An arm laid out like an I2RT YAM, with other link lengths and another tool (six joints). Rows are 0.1 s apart.
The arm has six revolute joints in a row. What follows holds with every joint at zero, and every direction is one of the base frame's.
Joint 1 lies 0.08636 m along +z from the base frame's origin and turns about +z.
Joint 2 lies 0.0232 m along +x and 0.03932 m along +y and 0.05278 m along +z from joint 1 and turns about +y.
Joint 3 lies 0.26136 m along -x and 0.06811 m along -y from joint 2 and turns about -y.
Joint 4 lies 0.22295 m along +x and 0.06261 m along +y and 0.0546 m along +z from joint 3 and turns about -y.
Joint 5 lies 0.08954 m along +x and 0.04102 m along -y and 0.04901 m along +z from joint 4 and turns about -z.
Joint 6 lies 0.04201 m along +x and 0.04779 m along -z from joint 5 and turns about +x.
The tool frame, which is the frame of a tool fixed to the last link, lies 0.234 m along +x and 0.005 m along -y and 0.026 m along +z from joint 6; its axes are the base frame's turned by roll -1.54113, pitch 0.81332 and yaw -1.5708 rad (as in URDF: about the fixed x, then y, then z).
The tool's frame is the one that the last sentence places.
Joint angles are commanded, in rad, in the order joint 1, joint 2, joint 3, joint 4, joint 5, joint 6. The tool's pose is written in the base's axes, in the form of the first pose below.
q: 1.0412 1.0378 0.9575 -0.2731 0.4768 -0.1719
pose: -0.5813 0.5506 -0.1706 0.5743 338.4 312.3 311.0
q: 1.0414 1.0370 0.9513 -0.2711 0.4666 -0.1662
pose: -0.5832 0.5508 -0.1651 0.5739 336.7 314.3 308.1
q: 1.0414 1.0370 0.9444 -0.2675 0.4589 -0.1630
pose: -0.5850 0.5506 -0.1614 0.5732 335.6 315.9 305.2
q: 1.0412 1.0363 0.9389 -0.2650 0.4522 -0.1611
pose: -0.5866 0.5503 -0.1584 0.5727 334.5 317.1 303.0
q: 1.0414 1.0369 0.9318 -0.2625 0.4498 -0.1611
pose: -0.5887 0.5502 -0.1578 0.5707 334.0 317.6 299.5
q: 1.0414 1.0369 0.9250 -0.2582 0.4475 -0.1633
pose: -0.5906 0.5493 -0.1577 0.5697 333.6 318.1 297.0
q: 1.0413 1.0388 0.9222 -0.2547 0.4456 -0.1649
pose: -0.5918 0.5486 -0.1575 0.5692 333.5 318.9 295.7
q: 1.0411 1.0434 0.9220 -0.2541 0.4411 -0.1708
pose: -0.5956 0.5464 -0.1577 0.5673 333.2 320.6 293.7
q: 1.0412 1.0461 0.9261 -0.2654 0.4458 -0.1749
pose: -0.5985 0.5467 -0.1616 0.5629 333.6 319.4 291.3
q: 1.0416 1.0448 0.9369 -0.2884 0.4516 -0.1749
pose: -0.6004 0.5483 -0.1648 0.5583 333.5 316.7 290.6
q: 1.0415 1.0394 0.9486 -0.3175 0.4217 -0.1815
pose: -0.6122 0.5421 -0.1552 0.5543 327.1 320.7 288.5
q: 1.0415 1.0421 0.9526 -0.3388 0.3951 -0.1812
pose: -0.6234 0.5392 -0.1457 0.5473 321.7 324.9 281.5
